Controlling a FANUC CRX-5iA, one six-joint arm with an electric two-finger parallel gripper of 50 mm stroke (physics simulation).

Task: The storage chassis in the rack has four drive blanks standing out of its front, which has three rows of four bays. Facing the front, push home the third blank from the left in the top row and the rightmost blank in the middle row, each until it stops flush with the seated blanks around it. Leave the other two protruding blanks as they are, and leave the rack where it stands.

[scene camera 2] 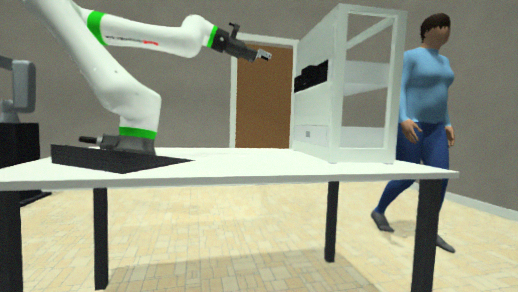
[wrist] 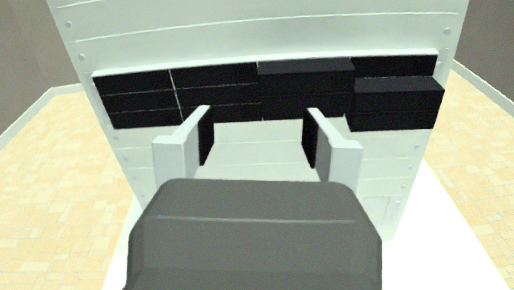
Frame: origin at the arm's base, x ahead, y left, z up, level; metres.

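Seen in the pictures: gripper, fingertip midpoint: (scene camera 2: 269,57) (wrist: 258,125).
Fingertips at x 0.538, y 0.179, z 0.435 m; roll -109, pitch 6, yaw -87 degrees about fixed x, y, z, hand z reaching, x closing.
Note:
Pixels of each thing's top centre, then the offset from my fingertips to it. Level surfaces: height alone.
- third top-row blank, middle of its top: (wrist: 301,52) dx +0.221, dy -0.037, dz -0.042 m
- third middle-row blank, middle of its top: (wrist: 301,73) dx +0.221, dy -0.037, dz -0.071 m
- rightmost middle-row blank, middle of its top: (wrist: 385,69) (scene camera 2: 327,69) dx +0.225, dy -0.147, dz -0.071 m
- rightmost bottom-row blank, middle of its top: (wrist: 382,88) (scene camera 2: 327,76) dx +0.225, dy -0.147, dz -0.099 m
- rightmost top-row blank, middle of its top: (wrist: 379,39) dx +0.260, dy -0.146, dz -0.042 m
- white table, its level: dz -0.461 m
The black chassis front (scene camera 2: 312,76) (wrist: 216,90) sits in the pale rack (scene camera 2: 336,107) (wrist: 260,35). In the wrist view, the third top-row blank (wrist: 306,82) stands out, its upper face showing. The third middle-row blank (wrist: 306,106) below it also appears to stand out. The rightmost middle-row blank (wrist: 398,102) stands out clearly, as does the rightmost bottom-row blank (wrist: 395,120) under it. The rightmost top-row blank (wrist: 395,65) and the two left columns look seated. My gripper (scene camera 2: 265,54) (wrist: 258,125) is open and empty, in front of the rack, apart from the blanks.
The rack stands on the white table (scene camera 2: 240,169). A black base plate (scene camera 2: 100,159) lies under the arm. A person (scene camera 2: 428,90) in a blue top is behind the rack. A brown door (scene camera 2: 264,100) is in the far wall. Another grey machine (scene camera 2: 23,87) stands at far left.

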